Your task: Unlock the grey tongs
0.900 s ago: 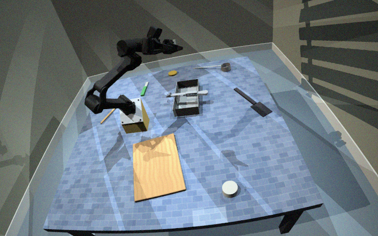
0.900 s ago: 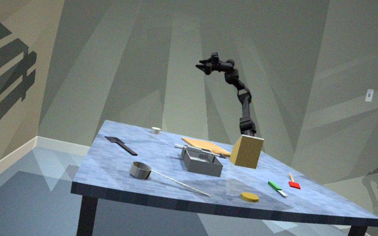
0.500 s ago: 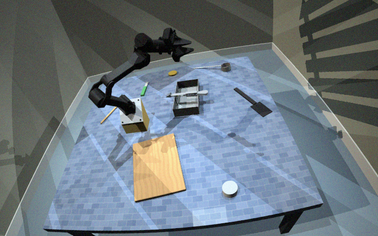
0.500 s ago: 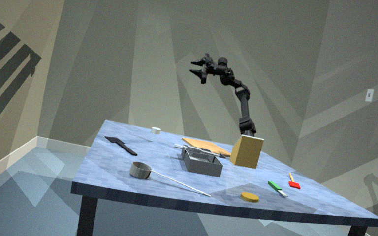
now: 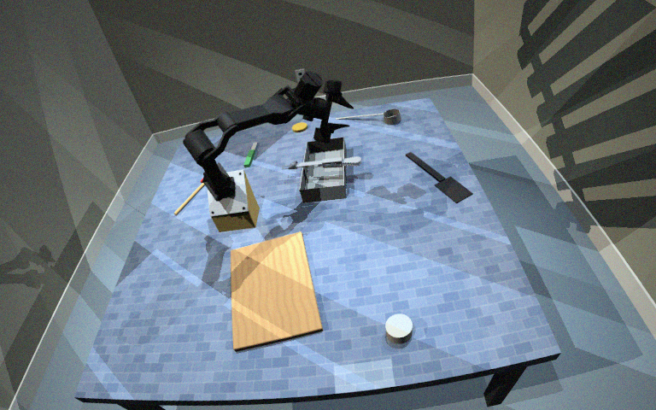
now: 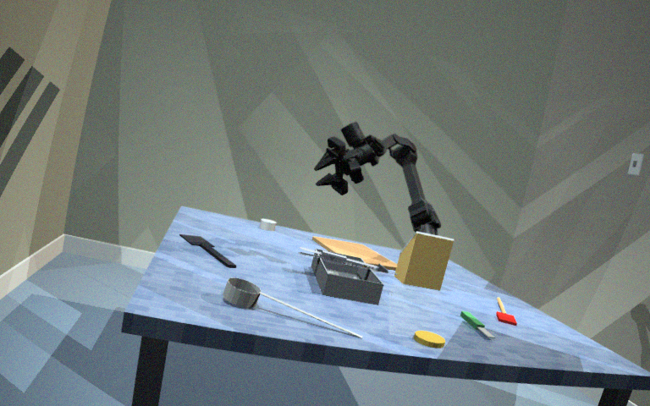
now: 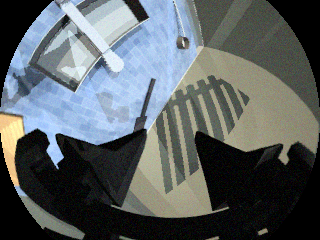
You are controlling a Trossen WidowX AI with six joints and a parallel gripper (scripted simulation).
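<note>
The grey roasting tin lies 13 cm behind my gripper tip, 10 cm to the left of it and 25 cm below it. Round my gripper tip: yellow disc 26 cm behind, 48 cm to the left, 27 cm below; wooden board 29 cm behind, 40 cm to the right, 27 cm below; black spatula 27 cm ahead, 1 cm to the right, 28 cm below.
</note>
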